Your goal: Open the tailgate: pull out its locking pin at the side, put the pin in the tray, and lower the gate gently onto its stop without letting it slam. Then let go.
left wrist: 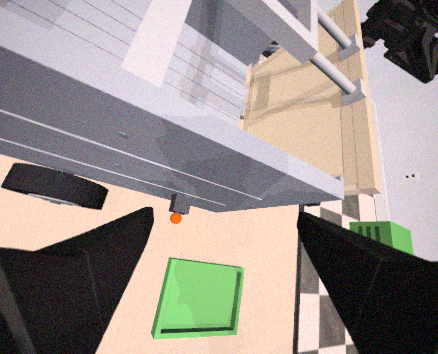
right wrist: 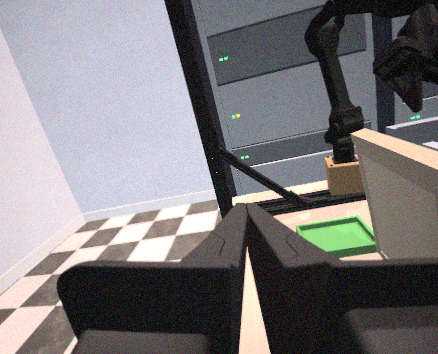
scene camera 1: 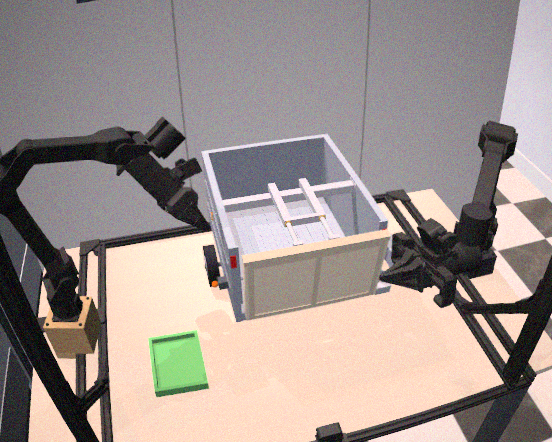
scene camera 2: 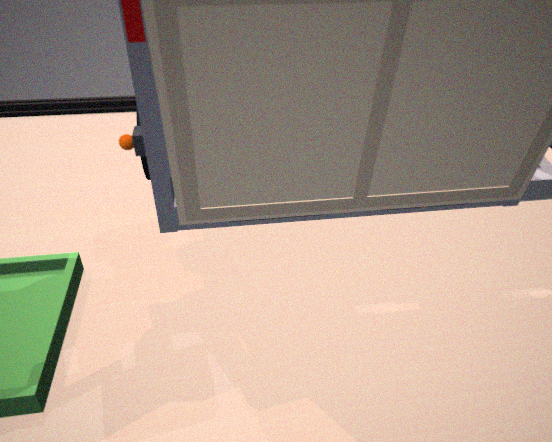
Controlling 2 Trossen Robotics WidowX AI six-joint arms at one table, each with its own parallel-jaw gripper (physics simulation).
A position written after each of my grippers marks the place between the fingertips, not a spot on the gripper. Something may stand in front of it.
My left gripper (scene camera 1: 204, 227) is open and holds nothing. My right gripper (scene camera 1: 380, 278) is shut, with nothing in its grasp. Further things: a beige tailgate (scene camera 1: 275, 282) and a grey truck bed (left wrist: 151, 103).
My left gripper shows as well in the left wrist view (left wrist: 226, 216). My right gripper shows as well in the right wrist view (right wrist: 244, 211). The beige tailgate shows as well in the left wrist view (left wrist: 297, 108) and in the right wrist view (right wrist: 392, 169).
